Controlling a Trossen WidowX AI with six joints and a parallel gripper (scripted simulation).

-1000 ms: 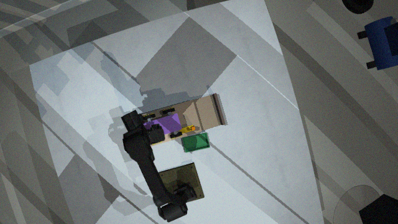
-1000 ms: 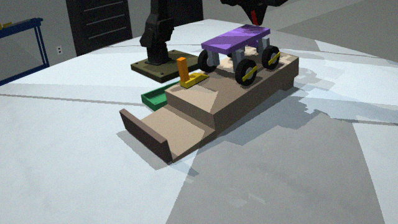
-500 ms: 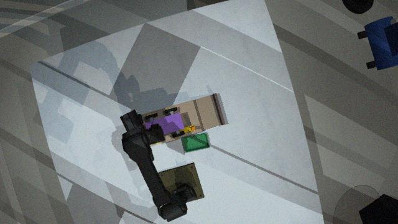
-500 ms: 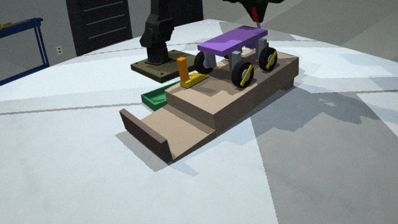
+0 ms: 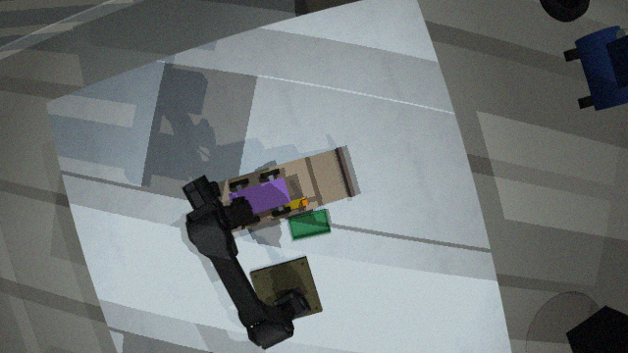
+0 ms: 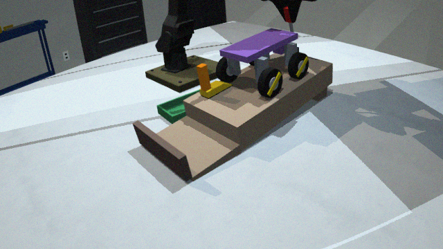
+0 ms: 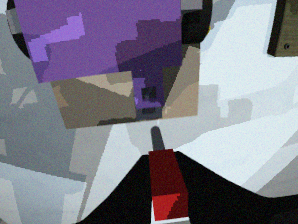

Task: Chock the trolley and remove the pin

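The green tray is 21 cm to the right of my gripper tip, 18 cm below it and 14 cm behind it. Round my gripper tip: red-headed stop pin: right at my gripper tip; tan ramp: 12 cm to the right, 12 cm below; purple-decked trolley: 12 cm to the right, 6 cm below.
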